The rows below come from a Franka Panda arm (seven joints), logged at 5 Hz.
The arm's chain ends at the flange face. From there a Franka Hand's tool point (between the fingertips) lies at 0.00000 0.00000 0.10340 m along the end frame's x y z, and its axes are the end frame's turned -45 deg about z.
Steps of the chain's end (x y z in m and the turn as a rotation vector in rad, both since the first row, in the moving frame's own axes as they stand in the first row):
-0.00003 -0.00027 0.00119 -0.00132 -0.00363 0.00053
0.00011 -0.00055 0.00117 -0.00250 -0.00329 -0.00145
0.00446 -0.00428 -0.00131 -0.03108 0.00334 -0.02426
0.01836 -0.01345 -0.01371 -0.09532 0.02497 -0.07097
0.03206 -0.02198 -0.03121 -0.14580 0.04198 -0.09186
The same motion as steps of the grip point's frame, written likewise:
-0.00019 -0.00038 0.00119 0.00163 -0.00350 0.00053
0.00004 -0.00037 0.00117 0.00056 -0.00409 -0.00145
0.00418 0.00267 -0.00136 -0.02434 -0.01962 -0.02426
0.01767 0.01243 -0.01421 -0.08506 -0.04974 -0.07097
0.03129 0.02113 -0.03240 -0.13278 -0.07341 -0.09186

